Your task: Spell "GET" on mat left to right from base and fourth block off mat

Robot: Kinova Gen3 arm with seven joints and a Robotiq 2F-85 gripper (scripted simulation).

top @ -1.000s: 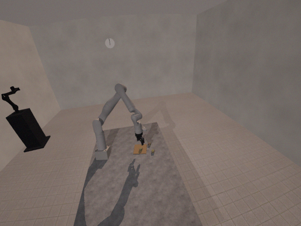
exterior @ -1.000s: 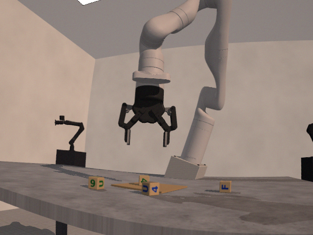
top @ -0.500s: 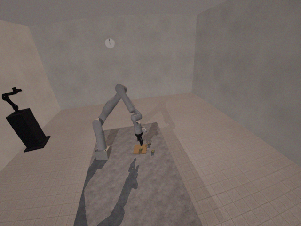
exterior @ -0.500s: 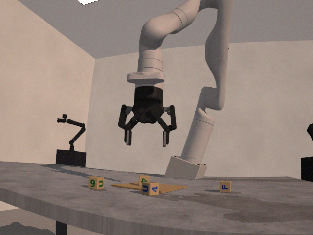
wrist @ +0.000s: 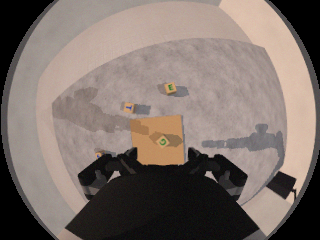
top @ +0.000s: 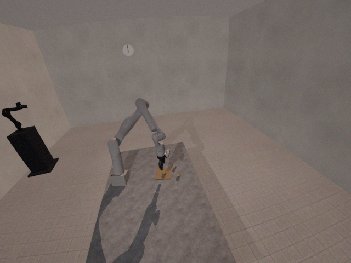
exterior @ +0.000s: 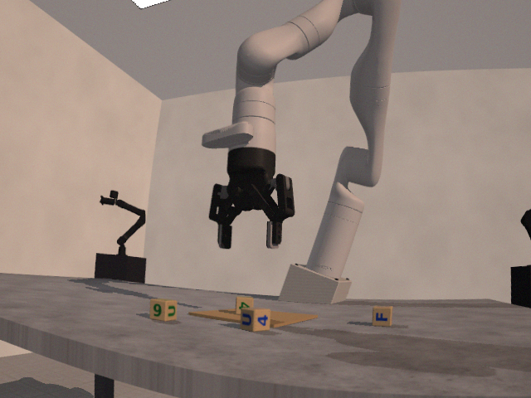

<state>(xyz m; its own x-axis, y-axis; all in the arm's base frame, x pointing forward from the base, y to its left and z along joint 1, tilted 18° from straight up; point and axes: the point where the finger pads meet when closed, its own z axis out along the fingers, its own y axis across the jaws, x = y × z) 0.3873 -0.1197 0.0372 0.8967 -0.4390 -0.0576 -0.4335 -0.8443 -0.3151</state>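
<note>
My hand is 20 mm to the right of the mat and 110 mm above it. The rest, counted from my hand: E block 110 mm ahead, 80 mm to the right, 100 mm below; F block 30 mm ahead, 200 mm to the left, 100 mm below.
</note>
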